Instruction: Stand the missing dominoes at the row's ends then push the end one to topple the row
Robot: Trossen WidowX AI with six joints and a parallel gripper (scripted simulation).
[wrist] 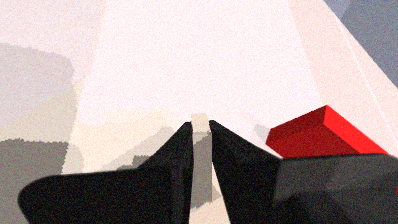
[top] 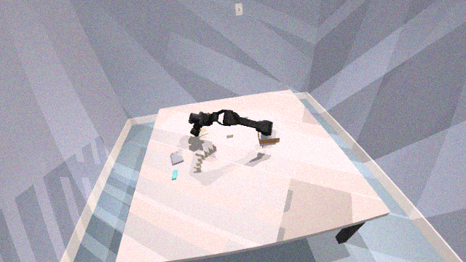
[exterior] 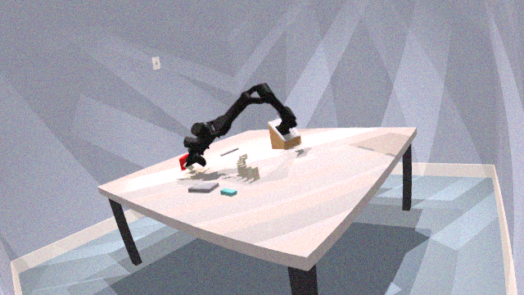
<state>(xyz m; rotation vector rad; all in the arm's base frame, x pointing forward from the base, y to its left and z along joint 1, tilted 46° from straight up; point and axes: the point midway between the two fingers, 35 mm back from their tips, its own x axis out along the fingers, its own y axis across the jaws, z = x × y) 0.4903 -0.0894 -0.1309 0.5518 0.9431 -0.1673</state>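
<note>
Now: gripper tip 1 cm past the cream flat sheet, 4 cm to the right of it and 4 cm above it. The rest, counted from my gripper tip: thin dark stick (35 cm behind, 10 cm to the right, 4 cm below); then grey slab (9 cm ahead, 28 cm to the left, 3 cm below); then red block (7 cm behind, 11 cm to the right, 1 cm below).
</note>
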